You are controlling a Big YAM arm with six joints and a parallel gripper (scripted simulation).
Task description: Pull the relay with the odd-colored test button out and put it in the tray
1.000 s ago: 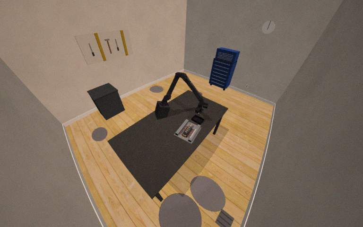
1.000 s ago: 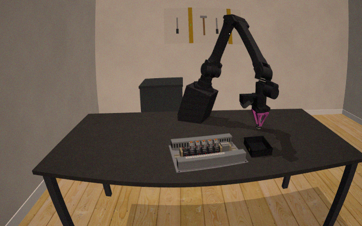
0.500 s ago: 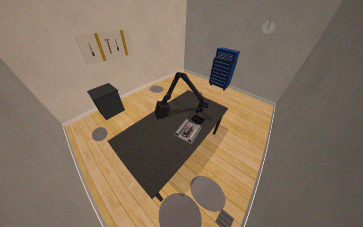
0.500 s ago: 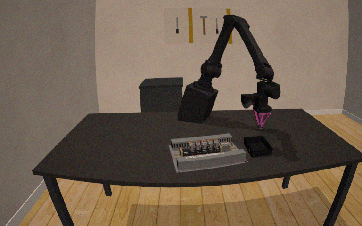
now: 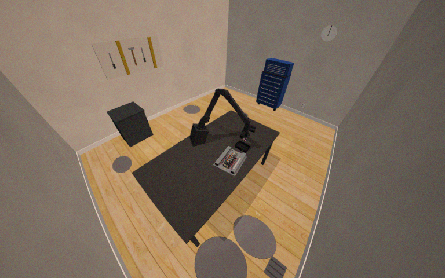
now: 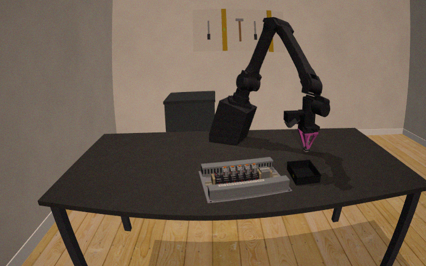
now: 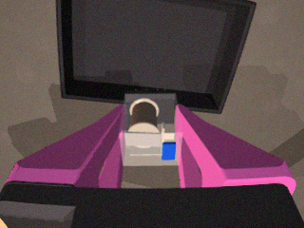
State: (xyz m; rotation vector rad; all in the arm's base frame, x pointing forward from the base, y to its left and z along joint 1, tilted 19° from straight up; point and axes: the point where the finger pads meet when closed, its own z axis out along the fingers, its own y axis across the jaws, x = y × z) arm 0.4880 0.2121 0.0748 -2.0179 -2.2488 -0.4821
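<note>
My hand is 120 mm above the black tray. Also, from my hand: relay: right at my hand.
</note>
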